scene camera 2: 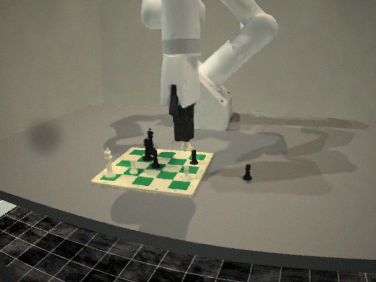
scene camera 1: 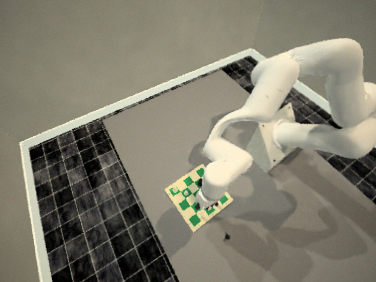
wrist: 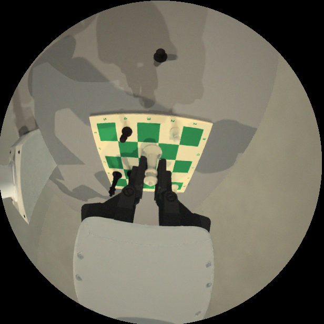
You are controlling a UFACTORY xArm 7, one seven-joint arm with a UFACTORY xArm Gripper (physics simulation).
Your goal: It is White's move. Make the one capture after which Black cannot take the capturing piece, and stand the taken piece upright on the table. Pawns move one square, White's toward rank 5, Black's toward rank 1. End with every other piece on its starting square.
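Where they show: gripper, between the fingertips: (scene camera 2: 184, 139); arm's base, origin of its link: (scene camera 2: 207, 77) (scene camera 1: 281, 133).
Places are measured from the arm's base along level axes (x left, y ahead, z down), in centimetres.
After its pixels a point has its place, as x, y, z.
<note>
My gripper (scene camera 2: 184, 140) @[4.3, 44.3, 7.7] (wrist: 151, 165) is shut on a white piece (scene camera 2: 186, 146) @[4.9, 45.0, 9.0] (wrist: 151, 152), held upright with its round base down, above the far part of the board (scene camera 1: 184, 205) @[-2.4, 51.1, 14.9] (scene camera 2: 143, 181) @[-2.4, 51.2, 14.8] (wrist: 148, 131). A black pawn (scene camera 2: 194, 157) @[5.2, 39.9, 13.3] (wrist: 126, 132) stands near label 4 at the board's edge. Another black pawn (scene camera 2: 155, 160) @[-2.6, 43.7, 13.2] and two taller black pieces (scene camera 2: 150, 135) @[-6.7, 36.2, 10.1] (scene camera 2: 146, 152) @[-6.3, 40.1, 13.0] stand farther in. A white king (scene camera 2: 108, 166) @[-10.3, 51.2, 12.4], a white pawn (scene camera 2: 133, 167) @[-6.1, 47.9, 13.5] and another white pawn (scene camera 2: 186, 173) @[5.7, 48.1, 13.5] (wrist: 174, 133) also stand on the board. In the wrist view the fingers partly hide pieces.
A black pawn (scene camera 1: 227, 236) @[17.3, 44.4, 12.5] (scene camera 2: 247, 172) @[17.5, 44.3, 13.9] (wrist: 160, 55) stands upright on the grey table (scene camera 1: 150, 135) @[-43.7, 45.4, 15.5] (scene camera 2: 280, 215) @[24.6, 57.7, 15.5], off the board beside the edge with the rank numbers. The robot's base (scene camera 1: 270, 145) @[1.1, 8.1, 1.0] (scene camera 2: 215, 107) @[4.5, 10.6, 8.1] (wrist: 25, 175) stands behind the board.
</note>
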